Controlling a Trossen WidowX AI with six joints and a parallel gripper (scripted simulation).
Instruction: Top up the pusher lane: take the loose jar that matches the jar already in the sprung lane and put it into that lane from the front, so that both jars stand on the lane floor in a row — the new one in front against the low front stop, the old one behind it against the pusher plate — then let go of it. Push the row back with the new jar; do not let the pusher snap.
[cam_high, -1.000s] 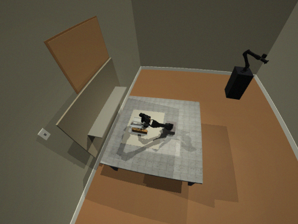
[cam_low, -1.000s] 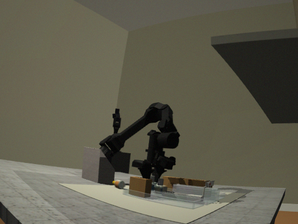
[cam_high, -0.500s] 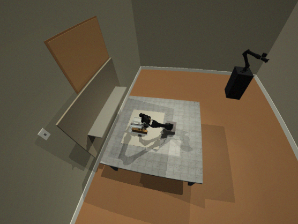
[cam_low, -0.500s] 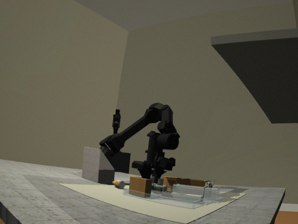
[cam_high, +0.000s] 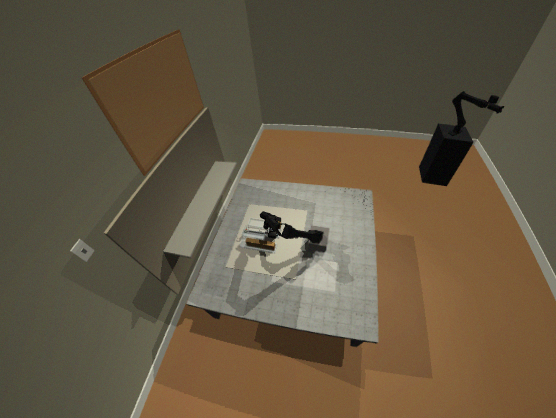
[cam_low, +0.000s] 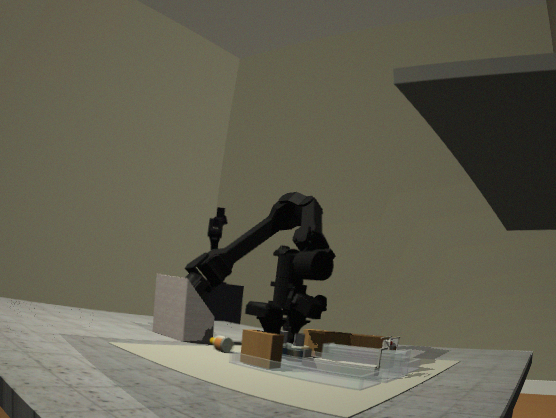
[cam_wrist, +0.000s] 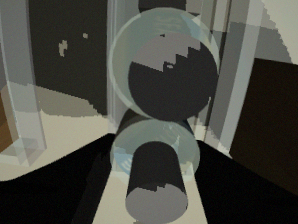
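The cream mat is 5 cm ahead of my gripper tip, 3 cm to the left of it and 3 cm below it. The rest, counted from my gripper tip: clear pusher lane unit: 15 cm ahead, 3 cm to the left, 1 cm below; then wall shelf: 50 cm ahead, 34 cm above, 6 cm to the left.
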